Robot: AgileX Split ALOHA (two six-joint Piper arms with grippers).
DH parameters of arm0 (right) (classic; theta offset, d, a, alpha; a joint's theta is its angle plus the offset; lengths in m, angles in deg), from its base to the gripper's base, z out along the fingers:
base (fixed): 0 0 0 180
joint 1: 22.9 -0.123 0 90
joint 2: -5.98 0 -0.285 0
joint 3: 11.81 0 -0.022 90
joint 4: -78.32 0.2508 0 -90
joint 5: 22.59 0 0.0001 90
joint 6: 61.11 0.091 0 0
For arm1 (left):
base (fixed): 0 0 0 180
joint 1: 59.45 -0.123 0 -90
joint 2: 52.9 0 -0.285 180
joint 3: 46.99 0 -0.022 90
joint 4: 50.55 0.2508 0 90
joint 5: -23.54 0 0.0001 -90
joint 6: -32.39 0.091 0 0
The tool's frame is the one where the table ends.
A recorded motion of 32 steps. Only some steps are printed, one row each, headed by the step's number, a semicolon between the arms.
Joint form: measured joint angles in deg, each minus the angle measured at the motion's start. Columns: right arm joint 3, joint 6, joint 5, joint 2, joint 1, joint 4; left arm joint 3, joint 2, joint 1, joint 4, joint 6, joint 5.
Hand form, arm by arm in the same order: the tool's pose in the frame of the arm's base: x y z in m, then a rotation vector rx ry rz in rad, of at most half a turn. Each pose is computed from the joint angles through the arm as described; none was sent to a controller.
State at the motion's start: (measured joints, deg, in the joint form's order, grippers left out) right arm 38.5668 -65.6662 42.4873 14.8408 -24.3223 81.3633; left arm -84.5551 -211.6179 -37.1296 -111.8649 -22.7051 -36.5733
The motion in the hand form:
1: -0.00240 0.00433 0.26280 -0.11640 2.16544 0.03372; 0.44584 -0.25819 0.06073 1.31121 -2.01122 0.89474
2: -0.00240 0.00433 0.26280 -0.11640 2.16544 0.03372; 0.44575 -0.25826 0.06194 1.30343 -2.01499 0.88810
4: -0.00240 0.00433 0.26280 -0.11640 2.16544 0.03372; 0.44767 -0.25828 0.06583 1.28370 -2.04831 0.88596
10: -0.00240 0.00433 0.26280 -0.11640 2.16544 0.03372; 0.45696 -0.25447 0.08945 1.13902 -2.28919 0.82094
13: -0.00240 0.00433 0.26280 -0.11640 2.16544 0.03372; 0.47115 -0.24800 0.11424 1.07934 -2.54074 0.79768
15: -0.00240 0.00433 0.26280 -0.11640 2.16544 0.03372; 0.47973 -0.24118 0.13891 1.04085 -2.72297 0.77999
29: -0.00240 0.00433 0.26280 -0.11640 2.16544 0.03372; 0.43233 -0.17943 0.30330 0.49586 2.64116 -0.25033
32: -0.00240 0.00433 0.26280 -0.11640 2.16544 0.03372; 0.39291 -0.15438 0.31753 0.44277 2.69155 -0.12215
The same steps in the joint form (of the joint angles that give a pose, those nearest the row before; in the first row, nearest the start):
1: 0.00 0.00 0.00 0.00 0.00 0.00; -0.24 0.00 0.00 0.19 -0.42 -0.57
2: 0.00 0.00 0.00 0.00 0.00 0.00; -0.57 0.00 0.00 0.60 -0.68 -1.12
4: 0.00 0.00 0.00 0.00 0.00 0.00; -1.80 0.00 0.00 2.13 -0.80 -1.68
10: 0.00 0.00 0.00 0.00 0.00 0.00; -9.54 0.05 0.00 13.65 -1.03 -6.68
13: 0.00 0.00 0.00 0.00 0.00 0.00; -15.88 0.74 0.05 24.67 -1.09 -6.81
15: 0.00 0.00 0.00 0.00 0.00 0.00; -19.49 2.21 0.05 32.46 -0.82 -6.81
29: 0.00 0.00 0.00 0.00 0.00 0.00; -4.95 30.02 -0.81 55.57 55.84 -6.81
32: 0.00 0.00 0.00 0.00 0.00 0.00; 8.33 40.51 -0.87 61.31 52.33 -6.81

